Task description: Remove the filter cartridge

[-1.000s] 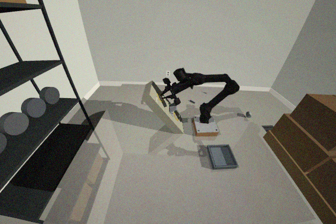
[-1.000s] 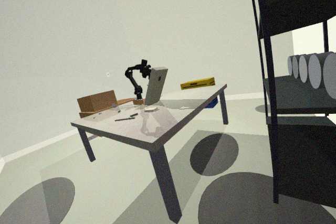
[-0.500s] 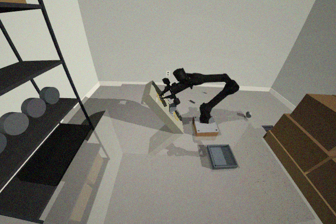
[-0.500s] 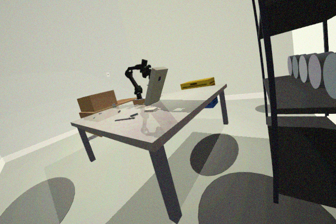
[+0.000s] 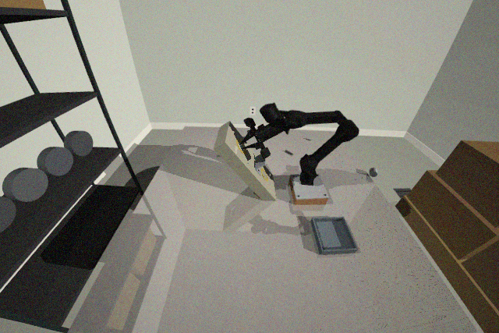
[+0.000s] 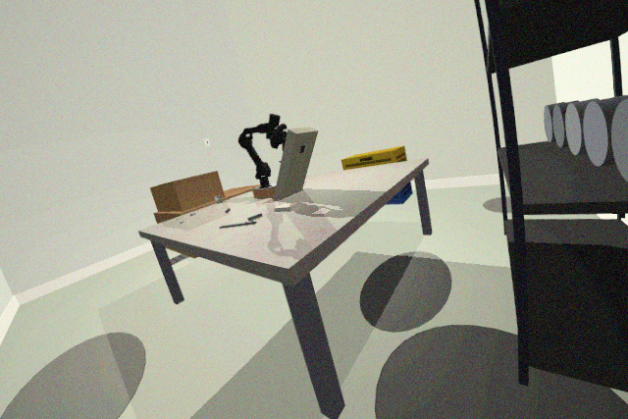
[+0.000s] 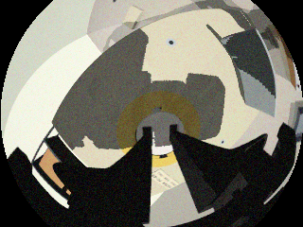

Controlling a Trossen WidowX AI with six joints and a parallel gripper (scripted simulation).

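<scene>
My gripper tip is 1 cm short of the round filter cartridge and 1 cm above it. From my gripper tip the other things lie so: beige service panel (3 cm behind, 1 cm to the right, 8 cm below); then grey tray (44 cm behind, 21 cm to the left, 25 cm below).
</scene>
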